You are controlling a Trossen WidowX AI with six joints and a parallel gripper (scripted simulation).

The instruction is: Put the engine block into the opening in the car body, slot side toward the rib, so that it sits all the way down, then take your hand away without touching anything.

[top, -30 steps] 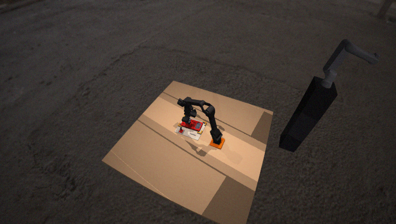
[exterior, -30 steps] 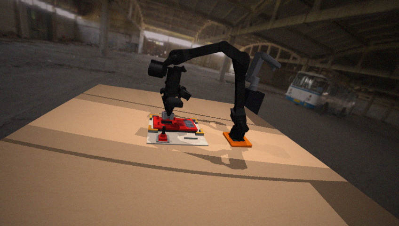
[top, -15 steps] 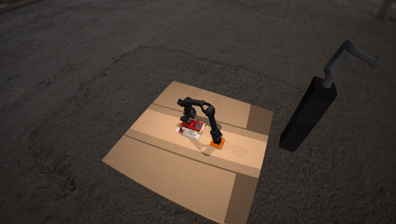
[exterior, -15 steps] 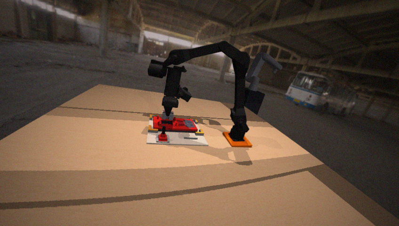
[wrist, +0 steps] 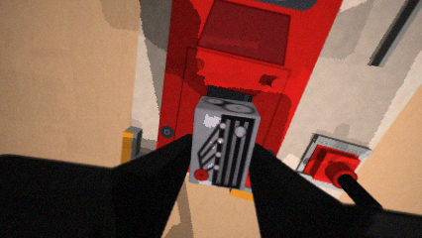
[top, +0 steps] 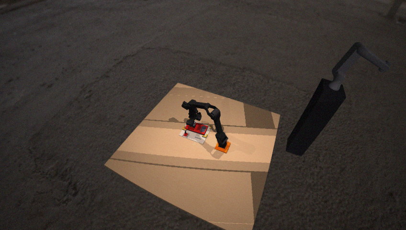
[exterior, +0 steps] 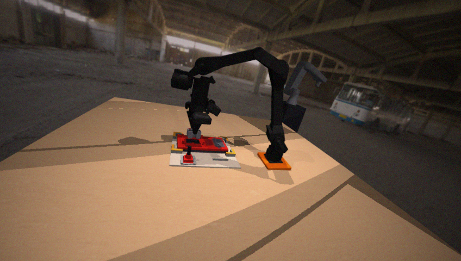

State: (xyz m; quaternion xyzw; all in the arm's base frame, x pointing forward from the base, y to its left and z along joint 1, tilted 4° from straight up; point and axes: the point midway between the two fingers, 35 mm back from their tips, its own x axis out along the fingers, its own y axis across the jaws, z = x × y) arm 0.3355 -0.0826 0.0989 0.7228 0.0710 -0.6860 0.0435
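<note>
My gripper tip is now 10 mm above the engine block.
</note>
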